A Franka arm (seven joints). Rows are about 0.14 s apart.
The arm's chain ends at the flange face. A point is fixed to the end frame.
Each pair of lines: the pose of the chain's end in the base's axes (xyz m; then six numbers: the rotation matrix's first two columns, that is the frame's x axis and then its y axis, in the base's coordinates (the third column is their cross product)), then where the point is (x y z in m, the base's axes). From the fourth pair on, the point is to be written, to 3 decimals.
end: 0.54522 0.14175 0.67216 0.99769 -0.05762 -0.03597 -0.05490 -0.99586 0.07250
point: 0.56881 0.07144 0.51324
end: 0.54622 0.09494 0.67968 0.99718 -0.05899 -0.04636 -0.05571 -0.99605 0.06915
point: 0.56808 0.02522 0.52026
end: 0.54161 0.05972 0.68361 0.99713 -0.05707 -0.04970 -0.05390 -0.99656 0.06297
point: 0.56310 -0.00895 0.52368
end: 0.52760 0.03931 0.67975 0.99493 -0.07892 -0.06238 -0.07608 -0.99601 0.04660
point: 0.546 -0.027 0.518
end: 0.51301 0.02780 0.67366 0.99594 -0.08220 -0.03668 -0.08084 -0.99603 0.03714
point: 0.535 -0.037 0.512
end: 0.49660 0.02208 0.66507 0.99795 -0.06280 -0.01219 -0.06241 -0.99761 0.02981
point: 0.524 -0.042 0.504
